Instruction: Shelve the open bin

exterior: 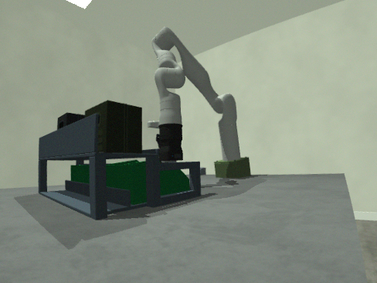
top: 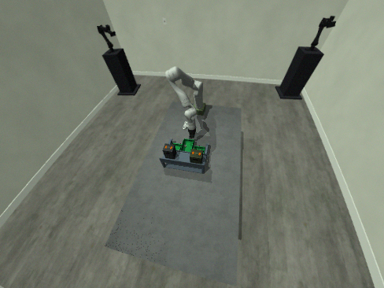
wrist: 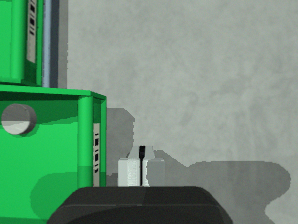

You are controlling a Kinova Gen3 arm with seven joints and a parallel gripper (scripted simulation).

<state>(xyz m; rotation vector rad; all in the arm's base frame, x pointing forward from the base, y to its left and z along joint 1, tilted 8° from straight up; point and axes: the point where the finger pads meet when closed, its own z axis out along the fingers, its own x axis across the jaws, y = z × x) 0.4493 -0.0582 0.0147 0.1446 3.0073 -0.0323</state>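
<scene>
The blue-grey edge strip is 8 cm ahead of my hand and 3 cm below it.
</scene>
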